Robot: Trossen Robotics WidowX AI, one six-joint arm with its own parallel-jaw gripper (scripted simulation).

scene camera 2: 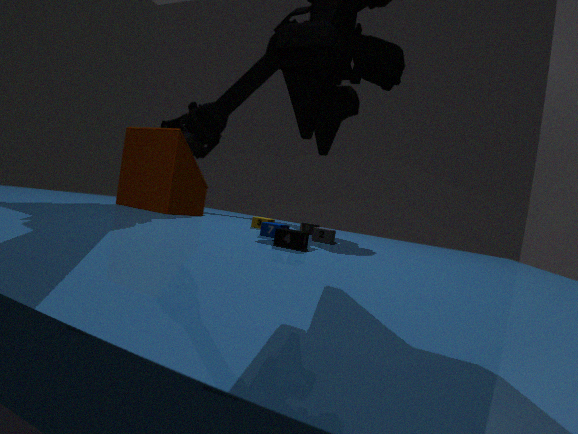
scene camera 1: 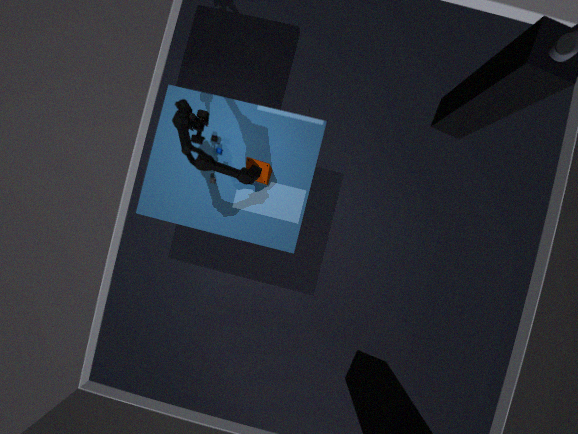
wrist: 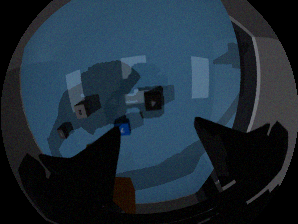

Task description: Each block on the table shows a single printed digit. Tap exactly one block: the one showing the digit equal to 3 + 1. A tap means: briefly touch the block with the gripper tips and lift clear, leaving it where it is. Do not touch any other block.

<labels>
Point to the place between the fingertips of the gripper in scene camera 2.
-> At 315,147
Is the gripper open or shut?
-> Open.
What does the gripper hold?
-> Nothing.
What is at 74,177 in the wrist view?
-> The gripper.
</labels>
